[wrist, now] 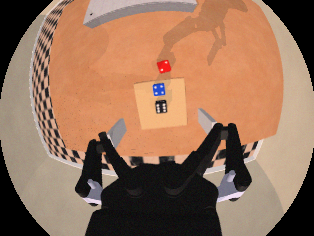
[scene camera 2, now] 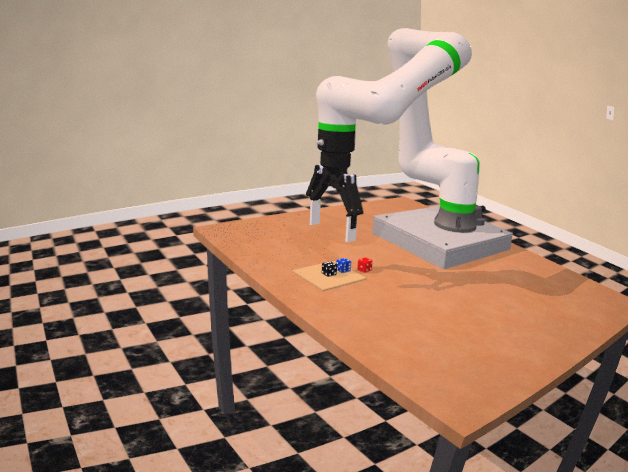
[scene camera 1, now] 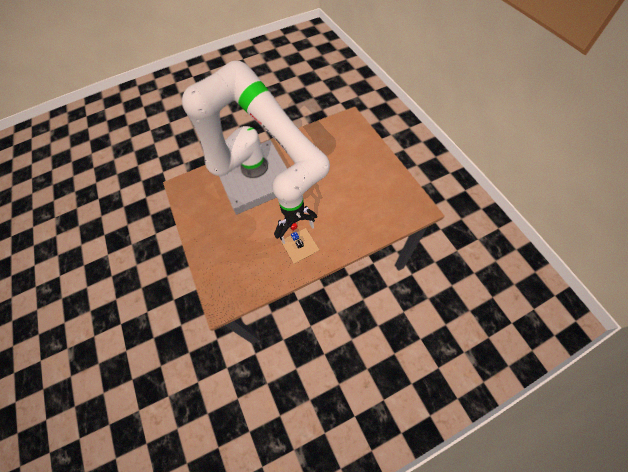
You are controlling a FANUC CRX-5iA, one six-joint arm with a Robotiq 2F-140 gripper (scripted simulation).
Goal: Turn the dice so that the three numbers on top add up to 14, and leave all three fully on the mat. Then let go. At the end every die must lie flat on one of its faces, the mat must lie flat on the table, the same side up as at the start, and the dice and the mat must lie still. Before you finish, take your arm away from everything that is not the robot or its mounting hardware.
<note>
The pictures show: the gripper and a tan mat.
The gripper shows as well in the wrist view.
</note>
